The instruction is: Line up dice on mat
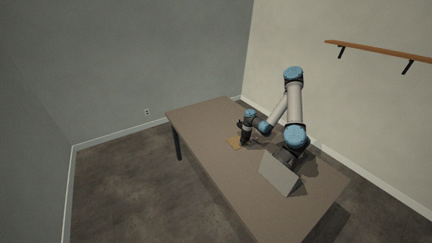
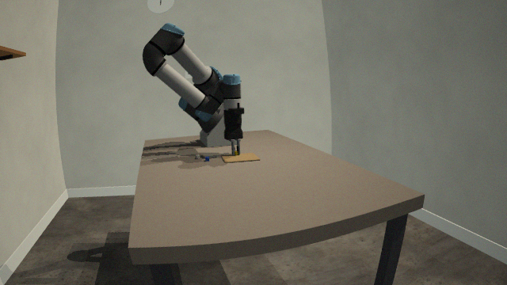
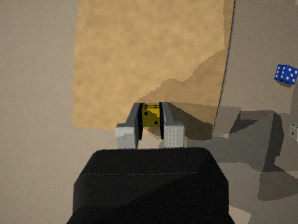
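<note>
The yellow die lies 10 mm below my hand. Round my hand: tan mat: 50 mm ahead, 20 mm below; white die: 20 mm behind, 170 mm to the right, 20 mm below; blue die: 50 mm ahead, 130 mm to the right, 20 mm below.
</note>
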